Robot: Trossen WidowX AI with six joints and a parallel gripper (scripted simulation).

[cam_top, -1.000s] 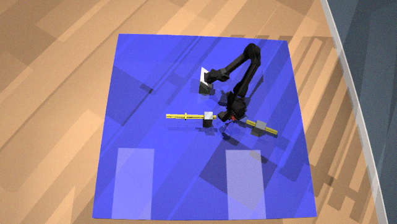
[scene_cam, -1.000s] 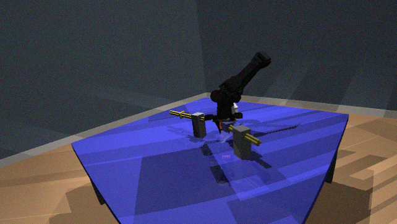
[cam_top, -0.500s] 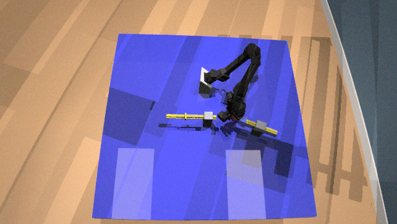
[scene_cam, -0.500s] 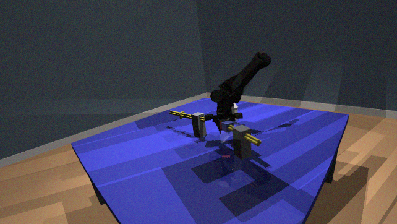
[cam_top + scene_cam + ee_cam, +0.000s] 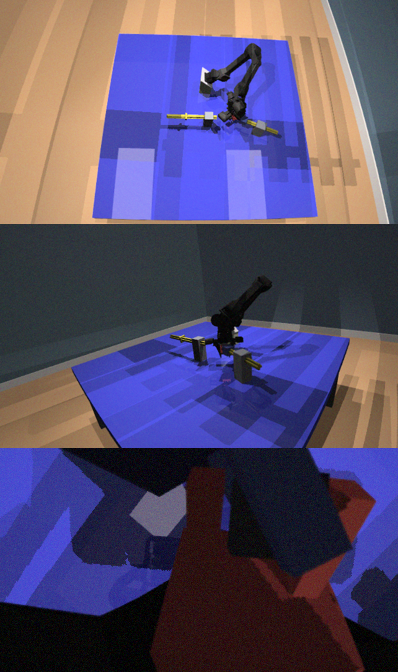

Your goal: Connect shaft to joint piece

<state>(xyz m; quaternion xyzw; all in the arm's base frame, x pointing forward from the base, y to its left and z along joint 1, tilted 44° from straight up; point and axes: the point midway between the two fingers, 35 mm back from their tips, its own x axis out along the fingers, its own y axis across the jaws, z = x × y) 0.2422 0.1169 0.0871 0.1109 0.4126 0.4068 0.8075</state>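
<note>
My gripper tip is now 5 cm below the red square joint piece.
</note>
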